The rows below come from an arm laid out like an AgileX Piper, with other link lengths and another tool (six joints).
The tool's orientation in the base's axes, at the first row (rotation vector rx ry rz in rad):
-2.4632 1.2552 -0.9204
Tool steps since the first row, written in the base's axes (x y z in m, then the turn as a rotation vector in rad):
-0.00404 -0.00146 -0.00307 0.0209 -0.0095 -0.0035
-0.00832 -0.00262 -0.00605 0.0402 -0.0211 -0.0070
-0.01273 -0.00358 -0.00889 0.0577 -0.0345 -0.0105
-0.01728 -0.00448 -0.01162 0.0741 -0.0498 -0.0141
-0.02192 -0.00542 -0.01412 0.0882 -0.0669 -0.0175
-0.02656 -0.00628 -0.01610 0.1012 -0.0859 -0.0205
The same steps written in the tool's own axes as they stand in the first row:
-0.00193 0.00491 -0.00002 0.0151 -0.0062 0.0165
-0.00416 0.00976 -0.00029 0.0312 -0.0100 0.0322
-0.00655 0.01451 -0.00076 0.0479 -0.0116 0.0469
-0.00900 0.01925 -0.00141 0.0657 -0.0112 0.0611
-0.01136 0.02398 -0.00229 0.0839 -0.0084 0.0739
-0.01356 0.02842 -0.00359 0.1033 -0.0039 0.0858

